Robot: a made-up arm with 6 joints.
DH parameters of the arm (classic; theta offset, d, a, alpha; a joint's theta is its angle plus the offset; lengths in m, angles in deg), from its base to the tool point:
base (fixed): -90 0.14 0 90
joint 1: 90 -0.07 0 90
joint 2: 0 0.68 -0.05 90
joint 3: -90 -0.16 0.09 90
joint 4: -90 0.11 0.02 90
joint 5: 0 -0.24 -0.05 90
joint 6: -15.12 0 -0.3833 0
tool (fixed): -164.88 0.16 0 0
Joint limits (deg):
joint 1: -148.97..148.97
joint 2: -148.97..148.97
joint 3: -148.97..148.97
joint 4: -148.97..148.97
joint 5: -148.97..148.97
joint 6: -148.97..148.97
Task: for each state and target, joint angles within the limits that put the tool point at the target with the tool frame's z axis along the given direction. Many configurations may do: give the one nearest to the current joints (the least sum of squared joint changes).
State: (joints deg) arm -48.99 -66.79 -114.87 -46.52 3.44 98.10
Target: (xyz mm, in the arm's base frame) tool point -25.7 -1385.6 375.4 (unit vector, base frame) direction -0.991 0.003 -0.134
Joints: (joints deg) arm -10.73 -123.40 -148.97 -31.87 -50.56 100.23
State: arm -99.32 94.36 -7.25 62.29 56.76 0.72
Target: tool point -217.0 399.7 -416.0 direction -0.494 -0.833 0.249
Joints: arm -126.92 58.37 18.39 101.57 64.19 -19.70
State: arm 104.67 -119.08 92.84 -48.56 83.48 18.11
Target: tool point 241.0 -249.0 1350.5 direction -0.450 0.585 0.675
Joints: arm 76.60 -88.98 131.00 0.94 47.17 47.19
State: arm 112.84 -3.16 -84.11 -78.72 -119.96 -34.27
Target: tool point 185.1 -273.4 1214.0 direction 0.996 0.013 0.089
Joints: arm 88.76 44.04 -72.93 -40.74 -106.55 -34.07
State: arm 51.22 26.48 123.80 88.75 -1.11 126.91
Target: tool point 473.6 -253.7 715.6 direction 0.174 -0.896 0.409
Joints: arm 73.16 17.14 136.33 134.64 -4.21 145.37
